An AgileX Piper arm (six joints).
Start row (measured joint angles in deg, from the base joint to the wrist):
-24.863 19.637 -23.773 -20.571 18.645 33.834
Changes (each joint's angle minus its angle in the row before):
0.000 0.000 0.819 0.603 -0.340 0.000
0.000 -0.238 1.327 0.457 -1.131 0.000
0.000 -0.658 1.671 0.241 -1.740 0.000
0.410 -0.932 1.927 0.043 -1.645 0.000
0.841 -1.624 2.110 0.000 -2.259 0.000
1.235 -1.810 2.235 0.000 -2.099 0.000
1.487 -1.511 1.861 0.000 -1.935 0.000
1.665 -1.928 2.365 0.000 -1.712 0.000
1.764 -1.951 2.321 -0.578 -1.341 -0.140
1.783 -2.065 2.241 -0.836 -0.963 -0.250
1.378 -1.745 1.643 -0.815 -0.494 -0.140
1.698 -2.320 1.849 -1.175 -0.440 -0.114
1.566 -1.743 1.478 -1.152 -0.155 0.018
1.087 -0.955 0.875 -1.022 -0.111 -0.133
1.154 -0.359 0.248 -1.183 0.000 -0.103
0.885 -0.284 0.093 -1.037 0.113 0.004
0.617 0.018 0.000 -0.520 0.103 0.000
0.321 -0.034 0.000 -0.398 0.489 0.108
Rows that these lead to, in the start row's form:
-24.863 19.637 -22.954 -19.968 18.305 33.834
-24.863 19.399 -21.627 -19.511 17.174 33.834
-24.863 18.741 -19.956 -19.270 15.434 33.834
-24.453 17.809 -18.029 -19.227 13.789 33.834
-23.612 16.185 -15.919 -19.227 11.530 33.834
-22.377 14.375 -13.684 -19.227 9.431 33.834
-20.890 12.864 -11.823 -19.227 7.496 33.834
-19.225 10.936 -9.458 -19.227 5.784 33.834
-17.461 8.985 -7.137 -19.805 4.443 33.694
-15.678 6.920 -4.896 -20.641 3.480 33.444
-14.300 5.175 -3.253 -21.456 2.986 33.304
-12.602 2.855 -1.404 -22.631 2.546 33.190
-11.036 1.112 0.074 -23.783 2.391 33.208
-9.949 0.157 0.949 -24.805 2.280 33.075
-8.795 -0.202 1.197 -25.988 2.280 32.972
-7.910 -0.486 1.290 -27.025 2.393 32.976
-7.293 -0.468 1.290 -27.545 2.496 32.976
-6.972 -0.502 1.290 -27.943 2.985 33.084

